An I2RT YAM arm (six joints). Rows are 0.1 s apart.
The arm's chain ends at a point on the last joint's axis. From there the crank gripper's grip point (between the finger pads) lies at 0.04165 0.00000 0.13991 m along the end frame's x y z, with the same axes.
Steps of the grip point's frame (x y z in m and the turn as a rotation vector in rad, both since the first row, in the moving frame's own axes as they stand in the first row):
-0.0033 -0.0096 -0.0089 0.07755 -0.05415 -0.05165
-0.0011 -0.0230 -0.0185 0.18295 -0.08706 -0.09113
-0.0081 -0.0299 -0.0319 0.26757 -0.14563 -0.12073
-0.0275 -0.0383 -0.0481 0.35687 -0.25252 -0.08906
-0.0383 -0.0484 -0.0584 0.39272 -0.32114 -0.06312
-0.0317 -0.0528 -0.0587 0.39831 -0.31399 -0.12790
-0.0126 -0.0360 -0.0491 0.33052 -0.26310 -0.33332
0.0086 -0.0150 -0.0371 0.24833 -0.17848 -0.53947
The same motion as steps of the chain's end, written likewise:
0.0047 0.0033 -0.0104 0.07755 -0.05415 -0.05165
0.0125 0.0059 -0.0189 0.18295 -0.08706 -0.09113
0.0149 0.0114 -0.0308 0.26757 -0.14563 -0.12073
0.0103 0.0139 -0.0445 0.35687 -0.25252 -0.08906
0.0086 0.0079 -0.0531 0.39272 -0.32114 -0.06312
0.0161 0.0053 -0.0526 0.39831 -0.31399 -0.12790
0.0336 0.0170 -0.0451 0.33052 -0.26310 -0.33332
0.0476 0.0330 -0.0350 0.24833 -0.17848 -0.53947

